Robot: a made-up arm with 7 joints.
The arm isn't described. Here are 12 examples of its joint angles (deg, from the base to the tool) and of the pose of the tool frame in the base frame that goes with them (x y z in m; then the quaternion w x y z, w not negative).
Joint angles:
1: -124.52 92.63 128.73 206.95 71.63 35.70 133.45
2: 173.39 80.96 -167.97 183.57 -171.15 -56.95 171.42
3: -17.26 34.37 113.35 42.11 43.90 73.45 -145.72
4: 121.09 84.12 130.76 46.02 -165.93 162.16 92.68
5: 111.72 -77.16 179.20 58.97 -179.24 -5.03 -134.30
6: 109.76 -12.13 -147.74 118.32 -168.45 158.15 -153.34
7: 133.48 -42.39 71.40 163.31 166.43 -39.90 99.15
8: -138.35 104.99 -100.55 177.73 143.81 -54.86 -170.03
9: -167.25 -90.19 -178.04 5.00 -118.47 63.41 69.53
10: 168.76 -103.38 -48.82 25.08 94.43 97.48 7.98
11: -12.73 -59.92 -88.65 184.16 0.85 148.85 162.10
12: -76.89 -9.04 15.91 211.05 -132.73 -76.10 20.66
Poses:
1: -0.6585 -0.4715 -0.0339 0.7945 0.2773 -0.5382 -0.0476
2: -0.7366 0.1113 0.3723 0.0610 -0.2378 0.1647 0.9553
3: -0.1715 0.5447 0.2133 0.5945 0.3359 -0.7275 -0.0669
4: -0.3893 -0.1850 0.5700 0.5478 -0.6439 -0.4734 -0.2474
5: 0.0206 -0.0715 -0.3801 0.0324 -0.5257 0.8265 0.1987
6: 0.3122 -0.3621 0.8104 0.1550 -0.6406 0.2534 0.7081
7: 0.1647 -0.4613 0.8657 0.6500 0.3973 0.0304 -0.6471
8: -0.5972 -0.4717 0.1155 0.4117 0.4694 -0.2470 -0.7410
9: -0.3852 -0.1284 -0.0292 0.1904 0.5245 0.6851 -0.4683
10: -0.1124 0.2743 0.6436 0.2411 0.1974 -0.3347 0.8893
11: -0.6132 0.1179 0.5931 0.5520 0.6550 0.5161 0.0017
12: -0.0557 0.3352 0.8095 0.8811 -0.0807 0.4541 -0.1048
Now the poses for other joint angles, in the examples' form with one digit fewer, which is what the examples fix.
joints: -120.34 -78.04 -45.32 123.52 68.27 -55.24 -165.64
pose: -0.010 0.715 0.558 0.549 -0.501 -0.592 -0.313
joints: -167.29 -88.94 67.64 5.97 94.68 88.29 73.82
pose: -0.300 -0.341 0.223 0.151 0.454 0.859 -0.180
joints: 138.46 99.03 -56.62 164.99 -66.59 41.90 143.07
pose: -0.600 0.663 0.032 0.611 -0.505 -0.407 -0.454
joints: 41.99 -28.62 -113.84 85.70 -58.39 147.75 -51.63
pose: 0.009 -0.609 0.300 0.363 -0.755 0.203 0.507
